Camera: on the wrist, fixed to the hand. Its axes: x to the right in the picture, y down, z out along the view.
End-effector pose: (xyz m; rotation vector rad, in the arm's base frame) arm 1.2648 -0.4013 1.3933 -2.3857 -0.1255 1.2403
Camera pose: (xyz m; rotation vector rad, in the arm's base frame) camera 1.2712 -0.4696 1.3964 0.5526 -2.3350 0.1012
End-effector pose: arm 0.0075 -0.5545 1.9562 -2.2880 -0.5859 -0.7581
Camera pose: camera 0.0179 -0.6198 1.9377 -0.3684 2.2914 0.0717
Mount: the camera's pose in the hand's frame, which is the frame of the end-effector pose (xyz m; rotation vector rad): -0.0176 0.0591 -0.0302 0.1377 0.9648 2.8899
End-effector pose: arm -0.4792 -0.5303 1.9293 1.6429 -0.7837 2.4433
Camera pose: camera -0.5181 -0.5638 1.8837 1.0462 1.0485 -0.5869
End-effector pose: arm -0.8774 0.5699 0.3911 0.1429 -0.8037 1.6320
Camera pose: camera -0.9166 0.5721 0.3348 1.2460 -0.3590 -1.5415
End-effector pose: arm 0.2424 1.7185 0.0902 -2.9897 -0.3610 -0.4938
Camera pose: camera 0.2315 1.6537 0.1100 -0.2842 2.5441 -0.7370
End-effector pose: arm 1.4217 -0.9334 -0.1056 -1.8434 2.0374 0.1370
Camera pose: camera 1.3586 -0.9190 -0.0826 -1.7839 -1.9708 0.1495
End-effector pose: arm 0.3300 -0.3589 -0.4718 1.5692 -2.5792 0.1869
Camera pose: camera 0.2866 -0.3116 -0.4475 -2.2452 -1.4279 0.7311
